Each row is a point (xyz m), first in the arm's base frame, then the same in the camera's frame.
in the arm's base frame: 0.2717 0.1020 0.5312
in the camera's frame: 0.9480 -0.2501 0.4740
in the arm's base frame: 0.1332 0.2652 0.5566
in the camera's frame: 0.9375 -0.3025 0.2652
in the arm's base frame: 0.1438 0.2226 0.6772
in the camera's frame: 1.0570 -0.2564 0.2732
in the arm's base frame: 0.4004 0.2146 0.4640
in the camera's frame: 0.9149 -0.4235 0.5247
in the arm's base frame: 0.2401 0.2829 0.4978
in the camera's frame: 0.9073 -0.3850 0.3516
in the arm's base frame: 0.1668 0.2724 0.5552
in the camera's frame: 0.9445 -0.3273 0.2879
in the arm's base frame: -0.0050 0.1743 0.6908
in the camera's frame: 1.0330 -0.1319 0.1806
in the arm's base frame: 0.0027 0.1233 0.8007
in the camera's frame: 1.1414 -0.0789 0.1934
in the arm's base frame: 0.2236 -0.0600 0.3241
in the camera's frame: 0.7359 -0.1203 0.5720
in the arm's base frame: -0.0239 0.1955 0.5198
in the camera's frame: 0.8626 -0.1630 0.1887
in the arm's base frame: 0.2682 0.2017 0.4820
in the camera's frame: 0.8992 -0.3366 0.4239
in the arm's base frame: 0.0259 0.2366 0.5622
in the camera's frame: 0.9161 -0.2184 0.1956
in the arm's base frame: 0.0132 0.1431 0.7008
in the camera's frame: 1.0473 -0.1151 0.2109
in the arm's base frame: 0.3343 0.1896 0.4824
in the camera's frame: 0.9162 -0.3635 0.4831
